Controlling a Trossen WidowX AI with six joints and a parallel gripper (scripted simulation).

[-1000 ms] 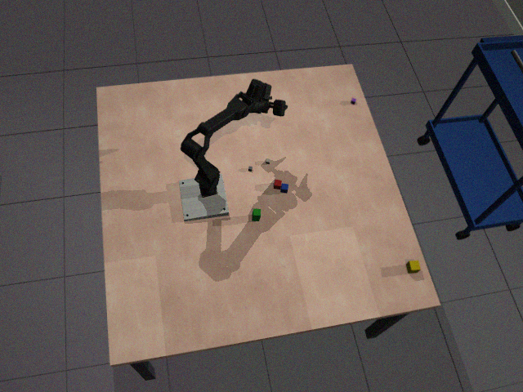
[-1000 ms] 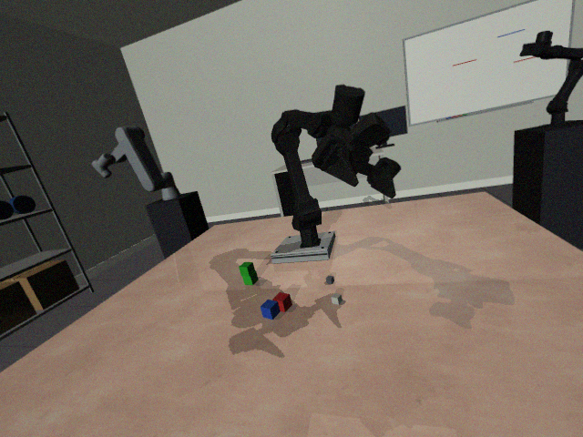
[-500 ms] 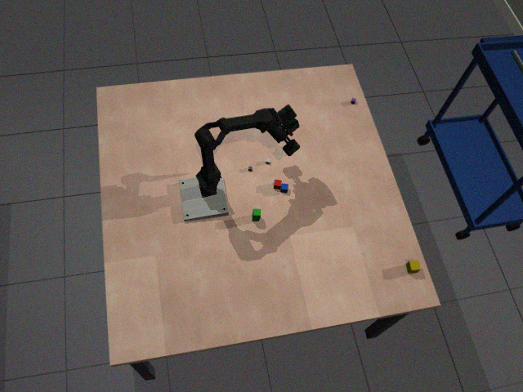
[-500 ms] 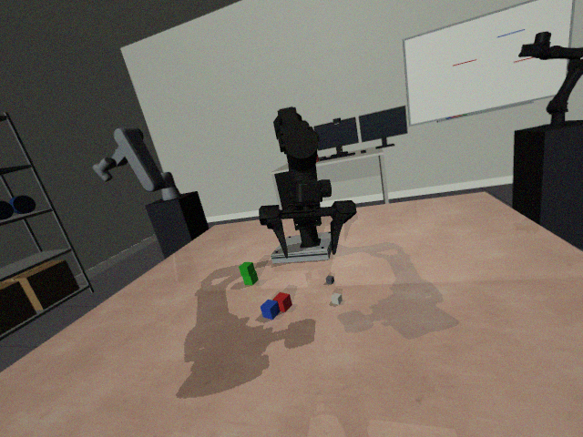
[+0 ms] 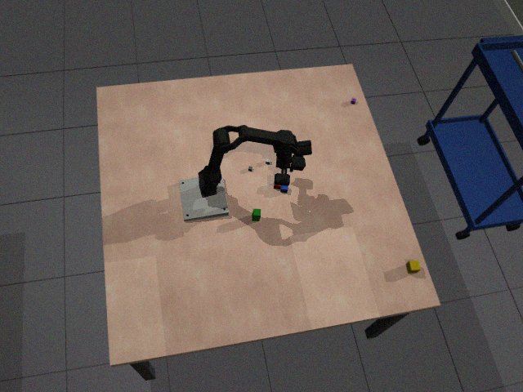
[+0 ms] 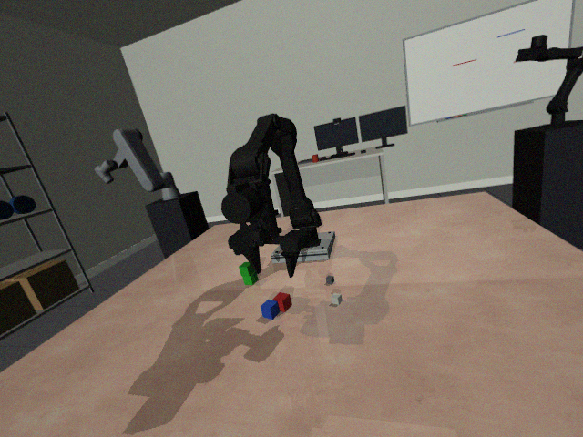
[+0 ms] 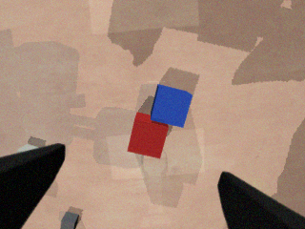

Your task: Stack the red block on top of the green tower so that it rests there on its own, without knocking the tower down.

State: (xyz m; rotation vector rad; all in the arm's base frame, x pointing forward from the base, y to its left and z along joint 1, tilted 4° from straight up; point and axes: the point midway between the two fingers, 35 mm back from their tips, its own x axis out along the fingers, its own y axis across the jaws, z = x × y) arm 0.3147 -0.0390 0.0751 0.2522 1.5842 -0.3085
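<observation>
The red block is 1 cm behind my gripper tip and 8 cm below it. The rest, counted from my gripper tip: purple cube (50 cm ahead, 37 cm to the left, 8 cm below); small dark cube (10 cm behind, 11 cm to the left, 8 cm below); blue cube (2 cm ahead, 2 cm to the right, 8 cm below).
</observation>
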